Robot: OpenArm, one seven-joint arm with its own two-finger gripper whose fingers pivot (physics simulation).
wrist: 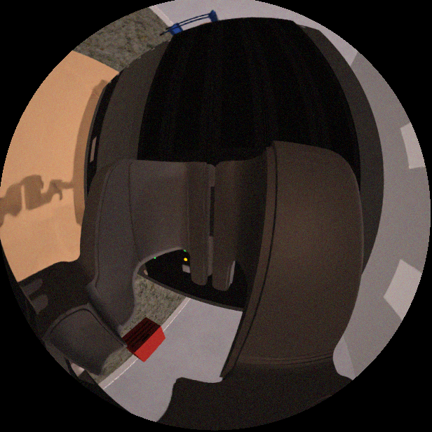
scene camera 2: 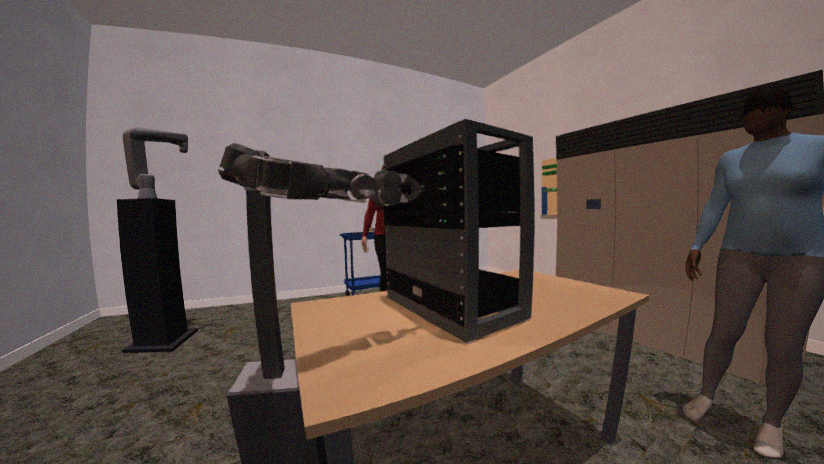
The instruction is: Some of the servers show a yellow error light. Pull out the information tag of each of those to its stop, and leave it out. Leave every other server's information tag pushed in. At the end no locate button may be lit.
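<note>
The black servers (scene camera 2: 430, 167) (wrist: 240, 85) sit in the upper part of the rack. In the wrist view a yellow error light (wrist: 185, 259) shows left of the fingertips, with a green light (wrist: 184, 250) above it and a small pale button (wrist: 186, 269) below it. Another green light (wrist: 154, 258) shows farther left. My gripper (scene camera 2: 420, 187) (wrist: 217, 226) is at the server fronts, its fingers nearly together on a thin information tag, which they almost wholly hide. The lights behind the fingers are hidden. Whether any locate button is lit cannot be told.
The rack frame (scene camera 2: 470, 247) stands on the wooden table (scene camera 2: 369, 391) (wrist: 45, 130). Its grey panel (scene camera 2: 423, 253) is below the servers. A blue cart (scene camera 2: 362, 282) (wrist: 175, 29) and a person in red (scene camera 2: 378, 227) are behind; a person in blue (scene camera 2: 769, 195) stands at the right.
</note>
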